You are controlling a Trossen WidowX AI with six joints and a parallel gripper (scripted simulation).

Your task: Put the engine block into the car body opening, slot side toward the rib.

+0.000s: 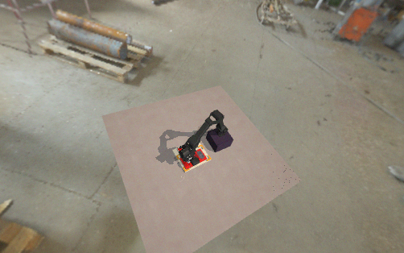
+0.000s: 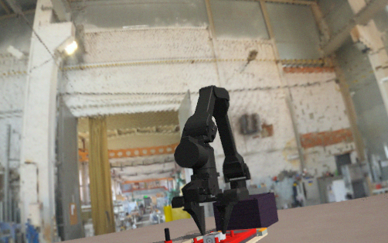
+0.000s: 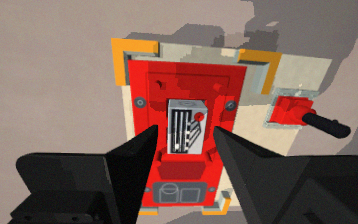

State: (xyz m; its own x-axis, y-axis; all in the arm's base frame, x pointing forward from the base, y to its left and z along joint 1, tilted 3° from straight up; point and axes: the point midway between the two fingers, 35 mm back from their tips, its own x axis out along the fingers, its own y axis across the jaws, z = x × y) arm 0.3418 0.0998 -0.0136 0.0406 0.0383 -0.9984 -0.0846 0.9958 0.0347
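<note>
Right now my gripper tip is 2 cm above the engine block.
</note>
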